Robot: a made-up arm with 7 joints. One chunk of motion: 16 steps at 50 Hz.
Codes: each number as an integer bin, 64 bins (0 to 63) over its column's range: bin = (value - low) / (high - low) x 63, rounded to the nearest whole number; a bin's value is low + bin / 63 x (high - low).
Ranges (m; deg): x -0.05..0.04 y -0.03..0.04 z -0.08..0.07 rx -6..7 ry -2..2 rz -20..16
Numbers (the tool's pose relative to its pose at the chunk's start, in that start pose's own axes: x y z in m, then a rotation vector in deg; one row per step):
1: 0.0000 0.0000 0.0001 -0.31 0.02 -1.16
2: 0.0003 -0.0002 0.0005 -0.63 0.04 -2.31
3: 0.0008 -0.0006 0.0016 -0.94 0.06 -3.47
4: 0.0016 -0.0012 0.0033 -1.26 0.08 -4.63
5: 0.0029 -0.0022 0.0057 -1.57 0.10 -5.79
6: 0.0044 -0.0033 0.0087 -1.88 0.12 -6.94
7: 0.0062 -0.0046 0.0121 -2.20 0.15 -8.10
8: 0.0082 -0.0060 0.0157 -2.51 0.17 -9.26
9: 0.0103 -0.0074 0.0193 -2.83 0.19 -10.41
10: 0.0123 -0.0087 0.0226 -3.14 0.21 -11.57
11: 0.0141 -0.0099 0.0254 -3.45 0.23 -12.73
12: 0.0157 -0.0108 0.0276 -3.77 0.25 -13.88
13: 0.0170 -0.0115 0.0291 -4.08 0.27 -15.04
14: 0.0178 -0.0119 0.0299 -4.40 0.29 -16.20
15: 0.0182 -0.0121 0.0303 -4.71 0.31 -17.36
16: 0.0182 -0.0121 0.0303 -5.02 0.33 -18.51
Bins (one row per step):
1: 35 27 34 28 32 33
2: 35 27 34 26 32 31
3: 36 26 34 25 32 29
4: 36 26 35 23 33 27
5: 37 25 36 21 33 25
6: 38 24 37 20 33 23
7: 39 23 39 18 34 21
8: 41 22 40 17 34 19
9: 42 20 42 15 34 17
10: 44 19 43 14 35 15
11: 45 18 44 12 35 13
12: 46 17 45 11 35 11
13: 47 17 46 9 36 9
14: 47 16 46 8 36 7
15: 48 16 46 6 36 5
16: 48 16 46 5 37 3

